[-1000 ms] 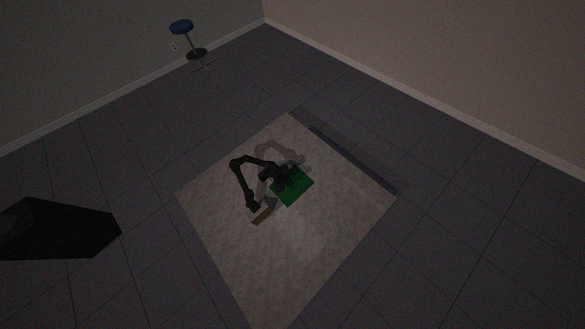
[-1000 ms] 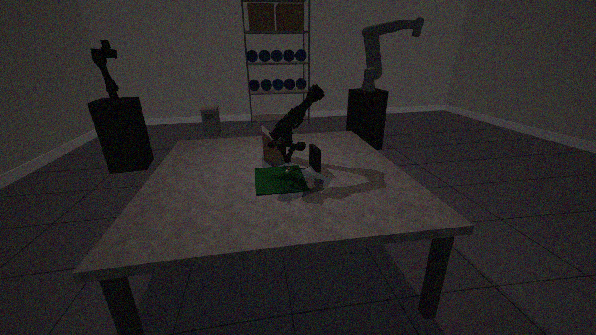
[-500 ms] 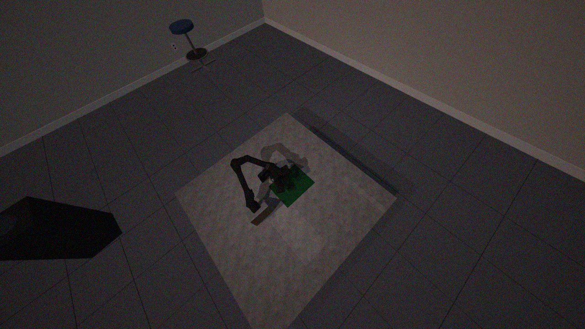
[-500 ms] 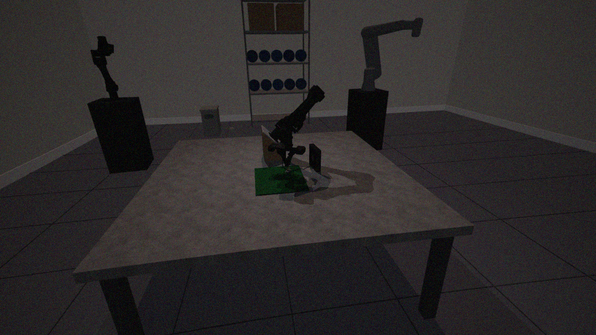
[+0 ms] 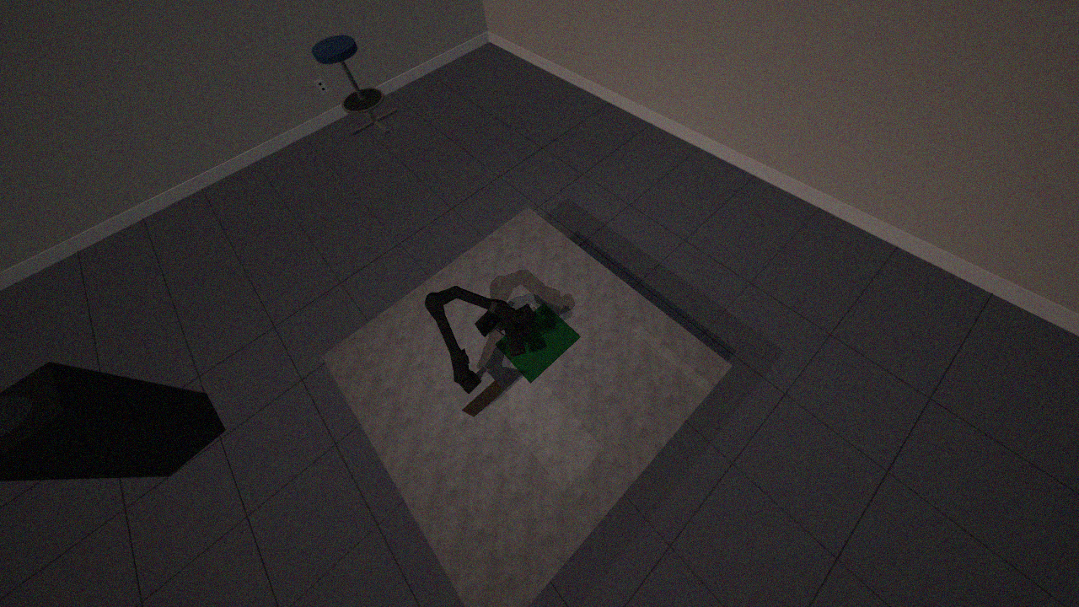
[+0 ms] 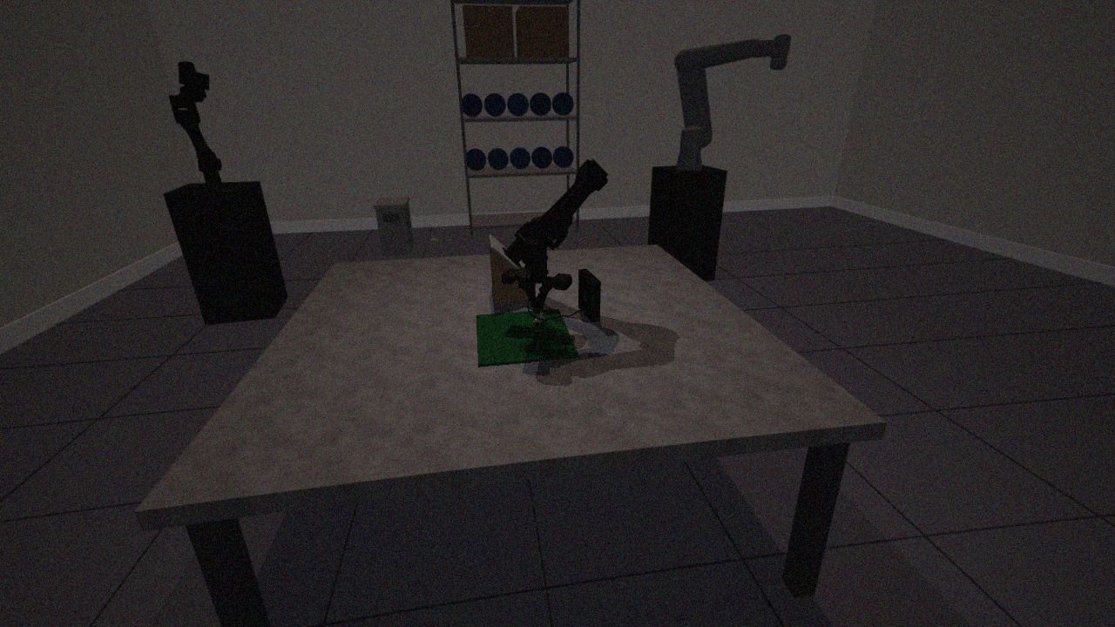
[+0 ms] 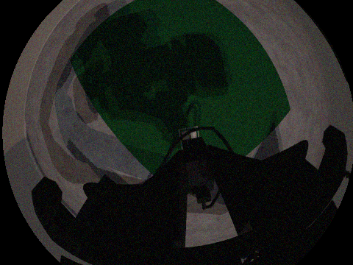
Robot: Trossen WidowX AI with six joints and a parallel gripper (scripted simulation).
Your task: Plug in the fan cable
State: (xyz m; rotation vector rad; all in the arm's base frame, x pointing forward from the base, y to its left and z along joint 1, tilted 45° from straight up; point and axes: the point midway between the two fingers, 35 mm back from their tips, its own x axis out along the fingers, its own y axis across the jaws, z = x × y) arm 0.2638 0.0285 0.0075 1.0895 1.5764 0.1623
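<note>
Right now my gripper tip is 10 mm past the dark plug and 10 mm below it. Round my gripper tip: green board: 70 mm ahead, 60 mm to the right, 60 mm below; then black fan: 20 mm behind, 150 mm to the left, 20 mm above.
</note>
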